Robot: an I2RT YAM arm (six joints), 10 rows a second.
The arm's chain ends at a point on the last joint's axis. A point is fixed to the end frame.
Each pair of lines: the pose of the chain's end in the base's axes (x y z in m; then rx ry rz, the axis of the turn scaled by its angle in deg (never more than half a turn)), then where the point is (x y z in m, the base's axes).
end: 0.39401 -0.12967 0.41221 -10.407 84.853 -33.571
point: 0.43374 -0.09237 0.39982
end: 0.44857 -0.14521 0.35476 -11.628 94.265 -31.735
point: 0.48595 -0.10738 0.33760
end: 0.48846 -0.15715 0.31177 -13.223 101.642 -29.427
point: 0.52290 -0.11824 0.29120
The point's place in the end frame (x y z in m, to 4 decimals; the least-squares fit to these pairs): -0.0075 0.0476 0.0283
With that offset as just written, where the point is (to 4 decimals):
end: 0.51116 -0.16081 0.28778 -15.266 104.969 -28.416
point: 0.5434 -0.1212 0.2651
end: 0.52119 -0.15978 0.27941 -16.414 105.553 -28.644
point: 0.5528 -0.1202 0.2558
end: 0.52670 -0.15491 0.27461 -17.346 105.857 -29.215
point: 0.5579 -0.1155 0.2502
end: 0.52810 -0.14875 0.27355 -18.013 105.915 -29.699
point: 0.5591 -0.1096 0.2485
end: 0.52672 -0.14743 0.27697 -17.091 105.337 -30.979
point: 0.5588 -0.1091 0.2520
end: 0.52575 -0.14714 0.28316 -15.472 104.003 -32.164
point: 0.5594 -0.1096 0.2590
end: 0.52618 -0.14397 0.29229 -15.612 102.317 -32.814
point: 0.5604 -0.1067 0.2686
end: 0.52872 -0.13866 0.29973 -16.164 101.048 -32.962
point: 0.5630 -0.1013 0.2763
